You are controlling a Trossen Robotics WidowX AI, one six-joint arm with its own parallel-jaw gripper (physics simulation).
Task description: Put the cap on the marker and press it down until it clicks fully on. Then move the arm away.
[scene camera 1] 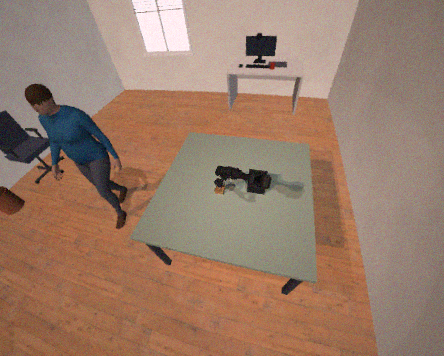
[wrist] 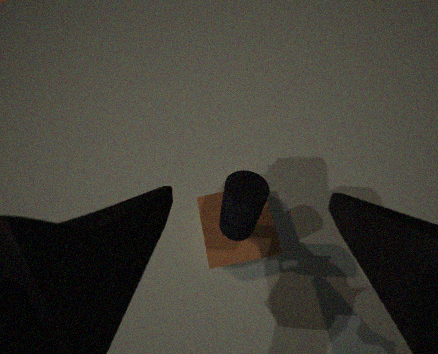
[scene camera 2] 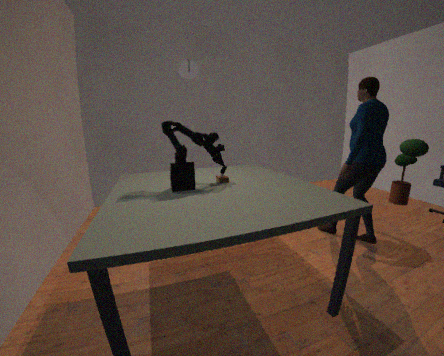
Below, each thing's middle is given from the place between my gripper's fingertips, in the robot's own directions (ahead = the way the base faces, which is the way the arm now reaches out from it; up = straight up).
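You'd find my hand 40 mm above the cap (wrist: 245, 193). There's an orange-brown block (wrist: 263, 241) as well, and from my hand it's 10 mm behind, 10 mm to the left and 110 mm below.
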